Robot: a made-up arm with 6 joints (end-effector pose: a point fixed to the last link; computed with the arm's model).
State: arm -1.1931 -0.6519 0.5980 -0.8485 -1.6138 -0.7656
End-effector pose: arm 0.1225 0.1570 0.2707 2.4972 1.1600 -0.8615
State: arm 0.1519 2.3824 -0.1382 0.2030 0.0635 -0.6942
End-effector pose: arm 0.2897 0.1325 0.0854 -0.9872 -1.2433 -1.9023
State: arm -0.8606 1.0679 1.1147 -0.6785 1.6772 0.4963
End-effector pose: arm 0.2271 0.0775 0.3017 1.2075 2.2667 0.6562
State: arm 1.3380 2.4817 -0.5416 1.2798 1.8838 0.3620
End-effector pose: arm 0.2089 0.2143 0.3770 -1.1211 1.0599 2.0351
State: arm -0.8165 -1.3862 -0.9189 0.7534 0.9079 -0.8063
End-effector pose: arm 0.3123 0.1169 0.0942 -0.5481 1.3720 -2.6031
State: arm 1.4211 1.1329 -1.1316 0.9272 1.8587 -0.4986
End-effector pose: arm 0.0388 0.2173 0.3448 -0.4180 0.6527 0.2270
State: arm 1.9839 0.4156 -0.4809 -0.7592 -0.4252 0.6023
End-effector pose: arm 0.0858 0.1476 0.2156 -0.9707 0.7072 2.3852
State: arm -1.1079 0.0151 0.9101 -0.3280 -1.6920 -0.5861
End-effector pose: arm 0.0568 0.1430 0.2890 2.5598 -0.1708 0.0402
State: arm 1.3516 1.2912 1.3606 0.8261 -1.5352 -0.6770
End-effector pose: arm 0.1200 0.2040 -0.0276 -1.0163 1.2290 -0.9859
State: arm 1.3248 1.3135 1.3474 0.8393 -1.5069 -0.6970
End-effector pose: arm 0.1133 0.2017 -0.0323 -1.0726 1.1927 -0.9773
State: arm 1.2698 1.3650 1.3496 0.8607 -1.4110 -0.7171
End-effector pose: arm 0.0947 0.1972 -0.0430 -1.2133 1.1286 -0.9344
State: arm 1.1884 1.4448 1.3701 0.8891 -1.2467 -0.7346
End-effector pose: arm 0.0635 0.1878 -0.0564 -1.4227 1.0224 -0.8403
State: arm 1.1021 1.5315 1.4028 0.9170 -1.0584 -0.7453
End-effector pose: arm 0.0287 0.1736 -0.0656 -1.6276 0.8870 -0.7096
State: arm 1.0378 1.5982 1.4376 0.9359 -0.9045 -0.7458
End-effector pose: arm 0.0023 0.1601 -0.0687 -1.7676 0.7707 -0.5911
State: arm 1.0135 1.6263 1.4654 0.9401 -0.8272 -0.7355
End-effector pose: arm -0.0097 0.1542 -0.0688 -1.8294 0.7245 -0.5337
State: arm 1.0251 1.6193 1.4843 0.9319 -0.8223 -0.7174
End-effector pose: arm -0.0095 0.1566 -0.0683 -1.8331 0.7517 -0.5388
